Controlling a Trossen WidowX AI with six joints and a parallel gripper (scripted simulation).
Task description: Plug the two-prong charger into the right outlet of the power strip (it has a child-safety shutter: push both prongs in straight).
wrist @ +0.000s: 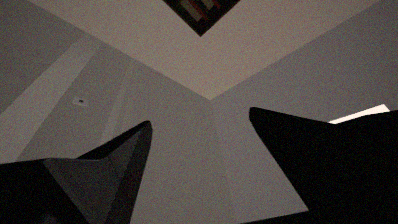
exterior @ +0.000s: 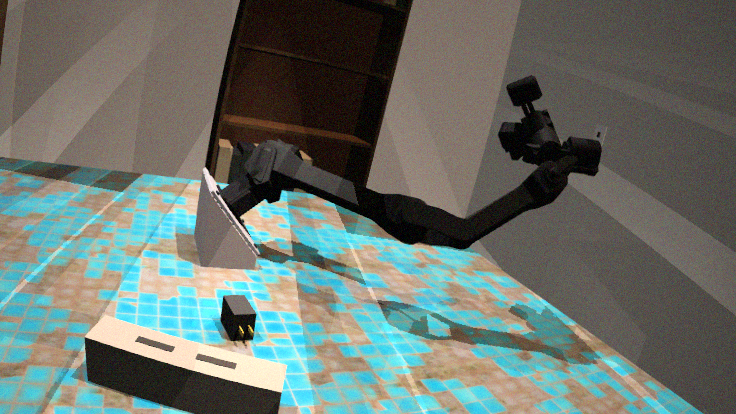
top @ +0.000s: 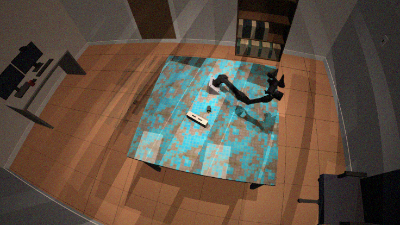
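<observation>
The two-prong charger is 58 cm to the right of my gripper tip, 38 cm below it and 21 cm ahead of it.
</observation>
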